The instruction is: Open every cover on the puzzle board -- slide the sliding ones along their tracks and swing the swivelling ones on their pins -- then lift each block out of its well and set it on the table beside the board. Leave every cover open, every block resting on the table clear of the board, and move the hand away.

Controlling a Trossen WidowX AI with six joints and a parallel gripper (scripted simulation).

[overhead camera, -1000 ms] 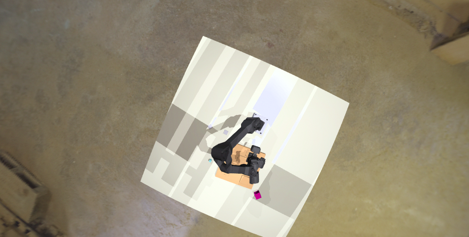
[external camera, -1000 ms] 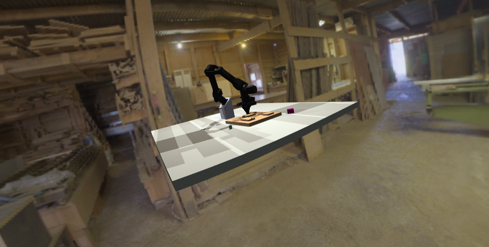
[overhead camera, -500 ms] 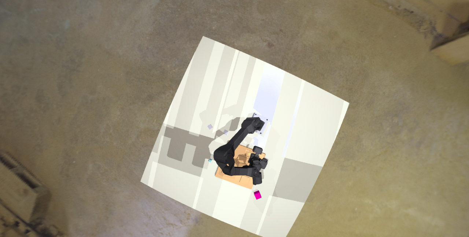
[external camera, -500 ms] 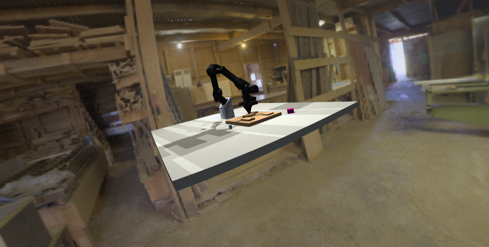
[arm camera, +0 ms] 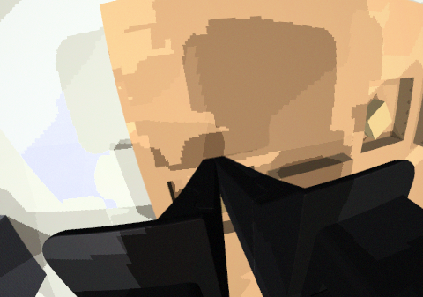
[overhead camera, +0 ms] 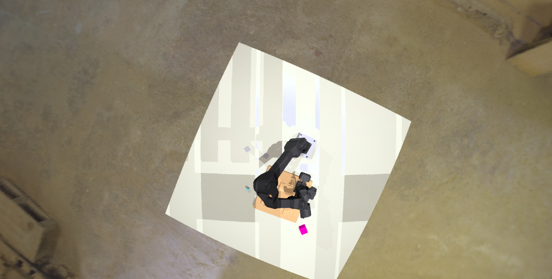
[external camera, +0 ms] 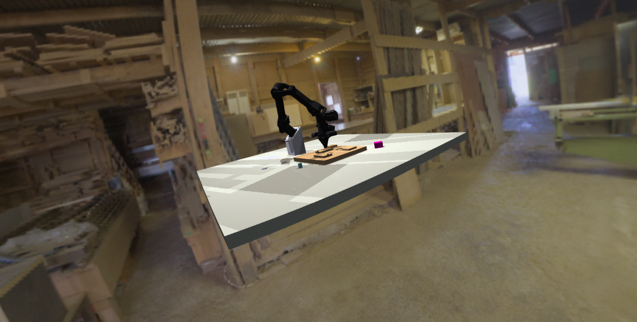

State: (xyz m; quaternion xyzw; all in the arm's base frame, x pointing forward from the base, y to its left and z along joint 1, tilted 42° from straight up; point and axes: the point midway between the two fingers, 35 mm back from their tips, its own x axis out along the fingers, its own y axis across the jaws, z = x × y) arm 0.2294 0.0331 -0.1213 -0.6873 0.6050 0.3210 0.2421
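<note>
My gripper tip is 10 cm short of the tan wooden puzzle board, 4 cm to the left of it and 1 cm above it. Also, from my gripper tip: teal block (20 cm ahead, 26 cm to the right, 1 cm below); then magenta block (26 cm ahead, 19 cm to the left, 1 cm below).
</note>
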